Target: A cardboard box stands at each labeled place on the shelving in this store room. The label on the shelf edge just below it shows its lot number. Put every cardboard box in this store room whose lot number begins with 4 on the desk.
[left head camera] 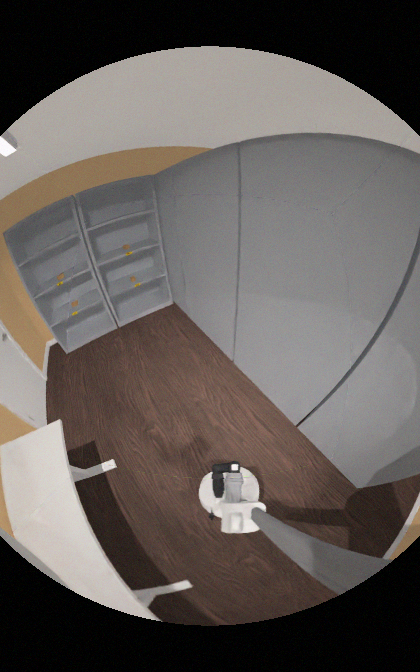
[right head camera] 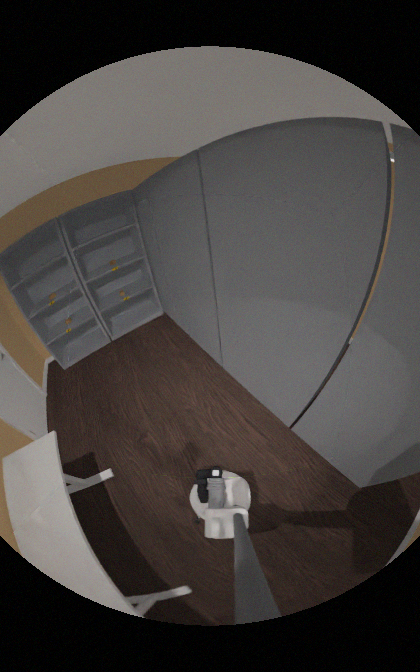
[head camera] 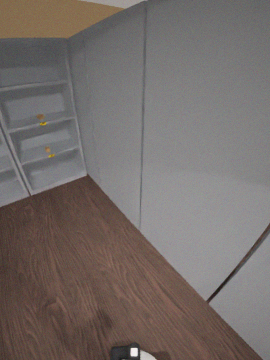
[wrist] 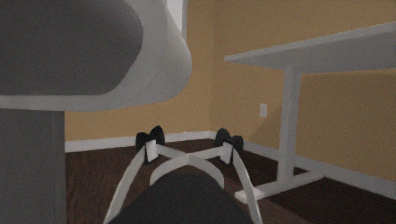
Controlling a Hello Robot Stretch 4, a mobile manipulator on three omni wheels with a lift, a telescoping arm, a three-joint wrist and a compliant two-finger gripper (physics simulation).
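Places are measured from the robot's base along level axes (x ahead, y left, z up), in millimetres.
Pixels of known places: gripper, fingertip midpoint: (left head camera: 219, 519) (wrist: 190, 139).
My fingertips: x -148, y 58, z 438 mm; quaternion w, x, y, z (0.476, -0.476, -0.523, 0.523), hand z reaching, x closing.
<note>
Behind a point stands the place of what it marks.
Two small orange-brown cardboard boxes (head camera: 40, 116) {x 2275, y 1308, z 999 mm} (head camera: 48, 149) {x 2195, y 1275, z 544 mm} stand on middle shelves of the far grey shelving (head camera: 34, 86) {x 2111, y 1191, z 1390 mm} (left head camera: 121, 220) {x 2510, y 1416, z 1343 mm}. In the left head view the right-hand bay holds an upper box (left head camera: 126, 247) {x 2275, y 1301, z 981 mm} and a lower box (left head camera: 133, 279) {x 2190, y 1275, z 529 mm}; the left-hand bay holds another upper box (left head camera: 60, 276) {x 1649, y 2007, z 989 mm} and lower box (left head camera: 75, 303) {x 1702, y 2025, z 532 mm}. Yellow labels (left head camera: 129, 253) {x 2111, y 1187, z 936 mm} (right head camera: 115, 268) sit on the shelf edges below; their numbers are too small to read. The white desk (left head camera: 35, 480) {x -224, y 1070, z 693 mm} (right head camera: 35, 490) (wrist: 320, 55) {x -793, y 509, z 668 mm} is at the left of the head views. My gripper (wrist: 190, 139) {x -148, y 58, z 438 mm} is open and empty, away from boxes and desk.
Tall grey panels (head camera: 200, 125) {x 906, y -314, z 1283 mm} (left head camera: 295, 240) {x 947, y -284, z 1323 mm} (right head camera: 280, 240) stand along the right. Desk legs (wrist: 289, 125) {x -1087, y 514, z 340 mm} and feet (left head camera: 95, 470) reach out over the dark wood floor. My white base (left head camera: 207, 490) {x 9, y 143, z 187 mm} is between desk and panels. A door (left head camera: 20, 385) {x 410, y 2165, z 445 mm} is at the far left.
</note>
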